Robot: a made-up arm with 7 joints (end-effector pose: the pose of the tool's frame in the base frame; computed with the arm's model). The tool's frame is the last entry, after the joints. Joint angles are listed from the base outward.
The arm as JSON. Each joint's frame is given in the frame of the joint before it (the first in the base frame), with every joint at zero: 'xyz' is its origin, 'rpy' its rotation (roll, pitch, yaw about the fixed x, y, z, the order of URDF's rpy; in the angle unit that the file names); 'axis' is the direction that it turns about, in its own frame. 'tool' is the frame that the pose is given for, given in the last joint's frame.
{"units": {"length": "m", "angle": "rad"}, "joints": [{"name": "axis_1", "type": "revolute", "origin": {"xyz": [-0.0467, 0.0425, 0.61], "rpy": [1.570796, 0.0, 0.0]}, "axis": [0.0, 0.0, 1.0]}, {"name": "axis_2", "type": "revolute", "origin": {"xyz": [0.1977, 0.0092, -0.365], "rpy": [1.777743, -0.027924, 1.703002]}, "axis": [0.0, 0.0, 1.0]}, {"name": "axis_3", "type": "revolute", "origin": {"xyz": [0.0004, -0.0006, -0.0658], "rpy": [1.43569, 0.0, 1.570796]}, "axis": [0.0, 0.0, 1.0]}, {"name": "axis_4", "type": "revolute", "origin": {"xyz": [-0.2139, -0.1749, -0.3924], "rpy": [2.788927, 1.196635, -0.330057]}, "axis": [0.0, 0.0, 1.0]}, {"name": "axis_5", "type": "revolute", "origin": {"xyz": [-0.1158, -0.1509, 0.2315], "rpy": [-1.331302, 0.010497, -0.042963]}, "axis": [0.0, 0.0, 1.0]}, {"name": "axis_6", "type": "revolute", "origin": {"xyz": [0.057, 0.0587, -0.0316], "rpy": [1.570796, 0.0, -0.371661]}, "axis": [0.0, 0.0, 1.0]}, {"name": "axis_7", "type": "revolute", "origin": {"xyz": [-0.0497, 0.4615, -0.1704], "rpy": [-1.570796, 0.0, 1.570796]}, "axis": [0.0, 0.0, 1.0]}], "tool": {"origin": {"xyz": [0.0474, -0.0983, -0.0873], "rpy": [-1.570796, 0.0, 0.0]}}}
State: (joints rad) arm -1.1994 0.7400 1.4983 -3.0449 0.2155 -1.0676 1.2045
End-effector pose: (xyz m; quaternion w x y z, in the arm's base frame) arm -0.1762 0.2754 0.9175 0.0943 -0.9830 -0.0329 0.1541
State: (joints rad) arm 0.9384 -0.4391 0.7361 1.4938 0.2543 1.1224 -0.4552
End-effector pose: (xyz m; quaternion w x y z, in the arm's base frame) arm 0.4082 0.6506 0.3550 0.7985 -0.1188 -0.0355 0.5890
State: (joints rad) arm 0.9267 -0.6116 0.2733 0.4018 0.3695 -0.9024 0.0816
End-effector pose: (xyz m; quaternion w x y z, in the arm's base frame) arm 0.2665 0.0451 -0.0236 0.4105 0.3953 0.0572 -0.8197
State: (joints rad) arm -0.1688 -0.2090 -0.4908 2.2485 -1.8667 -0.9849 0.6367
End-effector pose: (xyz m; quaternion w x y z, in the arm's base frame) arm 0.1832 1.0720 -0.4642 0.6191 -0.5223 -0.1731 0.5603
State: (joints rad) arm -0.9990 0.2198 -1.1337 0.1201 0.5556 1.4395 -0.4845
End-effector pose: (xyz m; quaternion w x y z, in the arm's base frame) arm 0.3407 0.7483 0.1572 0.9350 0.2457 0.2335 0.1046
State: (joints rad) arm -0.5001 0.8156 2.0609 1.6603 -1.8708 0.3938 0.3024
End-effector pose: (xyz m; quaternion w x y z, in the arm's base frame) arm -0.4848 0.0641 0.2434 0.2138 0.7374 -0.6376 -0.0640
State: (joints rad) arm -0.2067 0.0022 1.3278 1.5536 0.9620 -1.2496 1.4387
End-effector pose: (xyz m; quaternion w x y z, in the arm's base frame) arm 0.0589 0.0258 0.3822 0.4976 -0.8101 -0.3096 -0.0191
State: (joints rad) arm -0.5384 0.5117 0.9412 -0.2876 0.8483 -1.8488 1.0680
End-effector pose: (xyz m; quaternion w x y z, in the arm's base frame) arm -0.0526 0.7273 0.1332 0.8751 0.3389 0.1367 -0.3172
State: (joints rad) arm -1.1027 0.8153 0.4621 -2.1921 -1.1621 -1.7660 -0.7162
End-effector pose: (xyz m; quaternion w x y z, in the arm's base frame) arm -0.1537 0.7742 1.4277 0.0604 -0.4941 -0.1694 -0.8506
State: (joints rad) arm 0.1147 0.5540 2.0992 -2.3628 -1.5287 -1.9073 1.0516
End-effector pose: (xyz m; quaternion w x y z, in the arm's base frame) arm -0.1629 -0.4775 -0.2188 0.3384 0.0570 -0.3630 -0.8663
